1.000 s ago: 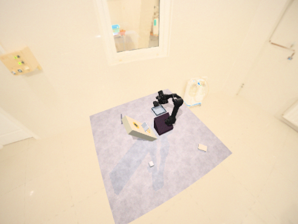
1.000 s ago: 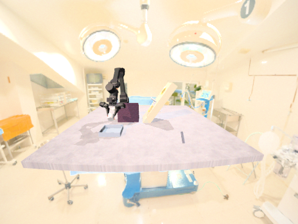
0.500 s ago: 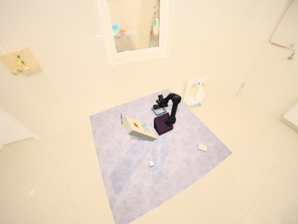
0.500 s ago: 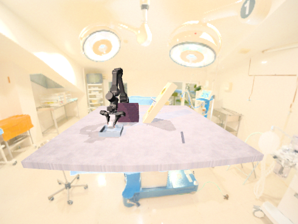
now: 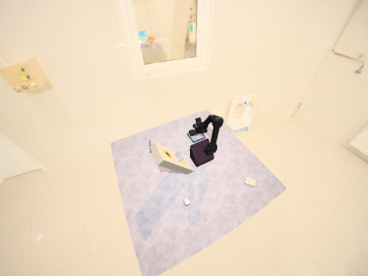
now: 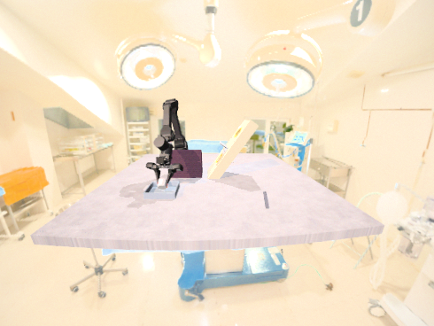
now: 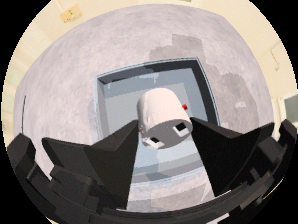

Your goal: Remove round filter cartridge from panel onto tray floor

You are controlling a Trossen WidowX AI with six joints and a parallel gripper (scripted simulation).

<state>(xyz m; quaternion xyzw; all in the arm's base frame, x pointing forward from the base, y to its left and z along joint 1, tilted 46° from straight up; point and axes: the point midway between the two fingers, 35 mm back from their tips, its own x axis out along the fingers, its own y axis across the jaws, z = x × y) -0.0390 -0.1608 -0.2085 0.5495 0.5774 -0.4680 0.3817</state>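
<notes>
Now: gripper tip 1 cm to the right of the round filter cartridge and 1 cm above it. The rest, counted from my gripper tip: flat tan piece: 18 cm behind, 69 cm to the left, 4 cm below; tray: 4 cm below.
</notes>
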